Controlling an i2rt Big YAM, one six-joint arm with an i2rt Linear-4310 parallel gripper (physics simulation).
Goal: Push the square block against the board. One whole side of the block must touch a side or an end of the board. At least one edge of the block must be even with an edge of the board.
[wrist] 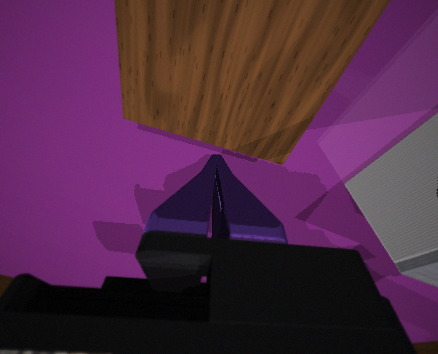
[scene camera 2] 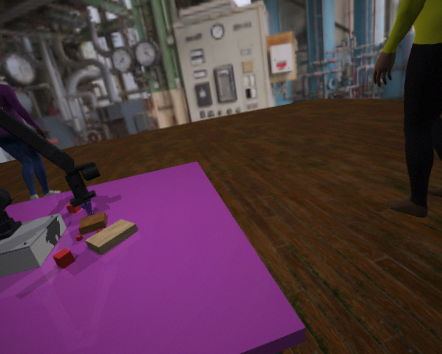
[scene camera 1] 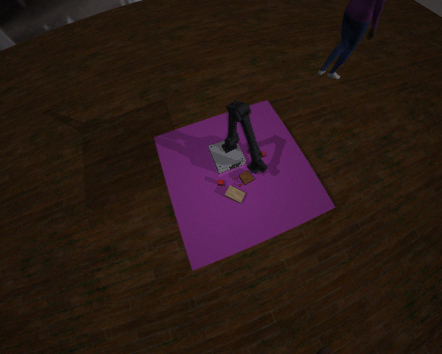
The gripper is shut, holding nothing. Also in view: a square wooden block. The table carries a wooden board.
